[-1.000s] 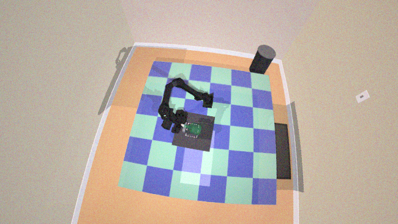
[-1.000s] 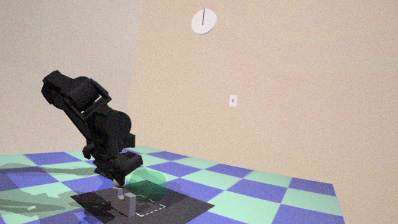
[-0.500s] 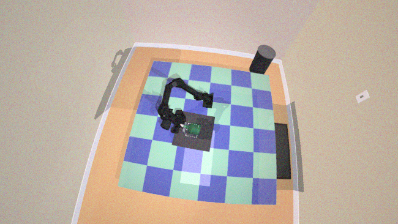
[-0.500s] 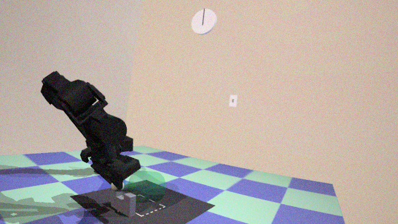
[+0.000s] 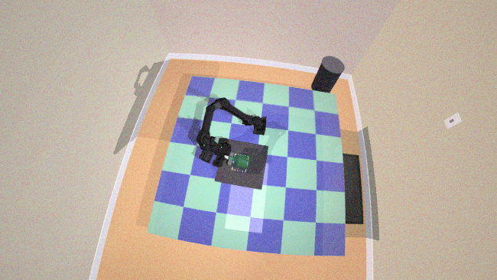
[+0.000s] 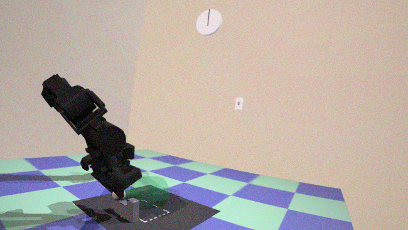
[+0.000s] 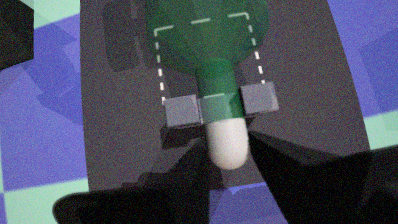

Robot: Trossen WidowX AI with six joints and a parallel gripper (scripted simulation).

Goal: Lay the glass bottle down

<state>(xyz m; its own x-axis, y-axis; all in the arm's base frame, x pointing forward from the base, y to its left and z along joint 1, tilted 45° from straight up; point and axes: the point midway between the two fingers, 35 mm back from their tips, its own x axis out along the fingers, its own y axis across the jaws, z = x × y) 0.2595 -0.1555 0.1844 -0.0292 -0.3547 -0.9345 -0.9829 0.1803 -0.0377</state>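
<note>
Now: the green glass bottle 50 mm to the left of my gripper tip and 10 mm ahead of it. Also, from my gripper tip: dark mat 100 mm to the left, 60 mm below, 20 mm ahead.
</note>
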